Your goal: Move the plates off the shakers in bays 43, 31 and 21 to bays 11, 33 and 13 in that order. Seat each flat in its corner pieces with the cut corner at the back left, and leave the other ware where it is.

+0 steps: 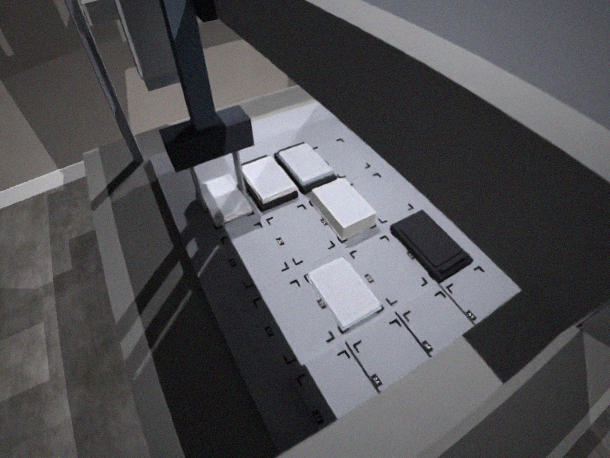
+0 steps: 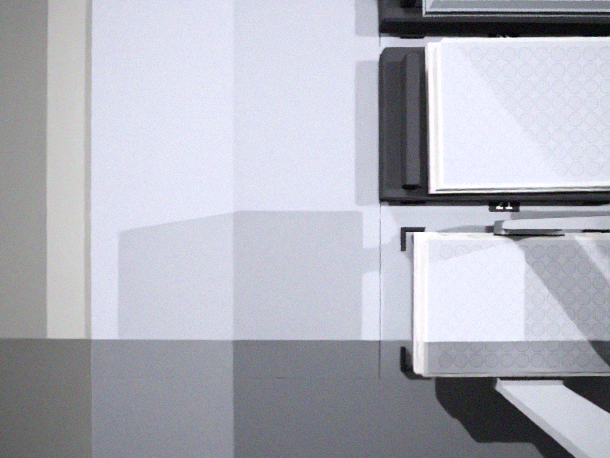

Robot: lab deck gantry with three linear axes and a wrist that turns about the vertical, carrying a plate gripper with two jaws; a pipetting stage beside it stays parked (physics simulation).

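Frame: origin at the robot's base, x down, y left, z ahead, level; millimetres.
Where they show: gripper, fingertip midpoint: [image 1: 223, 197] [image 2: 523, 303]; robot's base, link origin: [image 2: 405, 364].
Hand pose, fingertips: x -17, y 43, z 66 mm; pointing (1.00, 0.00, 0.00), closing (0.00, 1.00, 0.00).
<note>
Things, the pixels of their top centre, and the offset from my fingertips.
- dark shaker, top centre: [image 2: 526, 116] [image 1: 264, 175] dx -14, dy +108, dz -6 mm
- black shaker, top centre: [image 1: 433, 238] dx -14, dy +322, dz +329 mm
- tall white block, top centre: [image 1: 343, 200] dx -25, dy +214, dz +162 mm
- ware, top centre: [image 1: 343, 288] dx +3, dy +107, dz +326 mm
My gripper [image 1: 222, 196] [image 2: 530, 305] is shut on a white plate [image 1: 227, 202] [image 2: 470, 305] at bay 11, with one jaw against each long side. The plate looks level and low among the corner pieces; a narrow gap shows inside the left ones. Its underside and cut corner cannot be made out. A white plate [image 1: 269, 177] [image 2: 480, 115] sits on the dark shaker [image 2: 391, 125] in bay 21. Another plate [image 1: 305, 162] [image 2: 515, 6] sits on the shaker in bay 31. The black shaker [image 1: 432, 245] in bay 43 bears no plate. Bays 33 and 13 show bare corner pieces.
A tall white block [image 1: 345, 207] stands in bay 32, close to the shaker in bay 31. A flat white piece of ware [image 1: 345, 292] lies in bay 23, between bays 13 and 33. The parked pipetting stage [image 1: 150, 45] hangs behind the gripper column at the upper left.
</note>
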